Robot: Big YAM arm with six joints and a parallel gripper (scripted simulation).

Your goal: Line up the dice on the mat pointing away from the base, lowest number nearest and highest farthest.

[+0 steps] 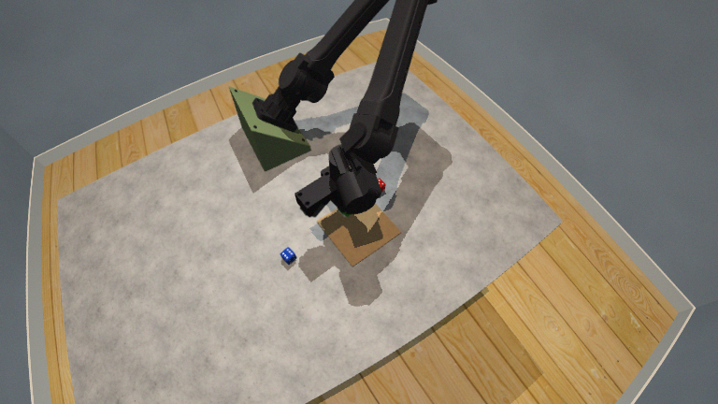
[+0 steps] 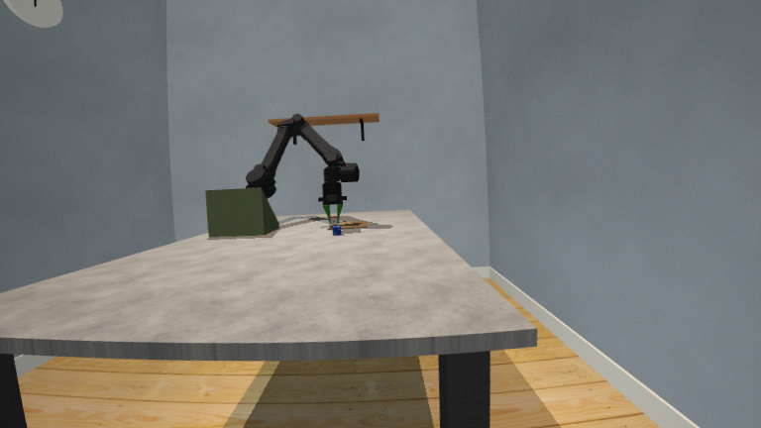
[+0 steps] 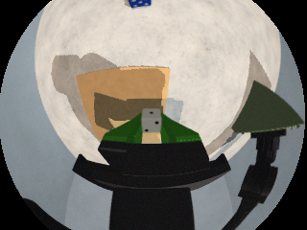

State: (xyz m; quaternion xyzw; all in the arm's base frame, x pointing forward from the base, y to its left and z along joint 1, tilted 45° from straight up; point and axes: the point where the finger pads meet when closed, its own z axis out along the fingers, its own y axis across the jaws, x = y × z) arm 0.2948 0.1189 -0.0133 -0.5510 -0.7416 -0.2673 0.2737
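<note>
Now: the white die right at my hand. The rest, counted from my hand: red die: 3 cm behind, 10 cm to the left, 1 cm below; tan mat: 5 cm ahead, 1 cm to the left, 2 cm below; blue die: 5 cm ahead, 16 cm to the right, 1 cm below.
</note>
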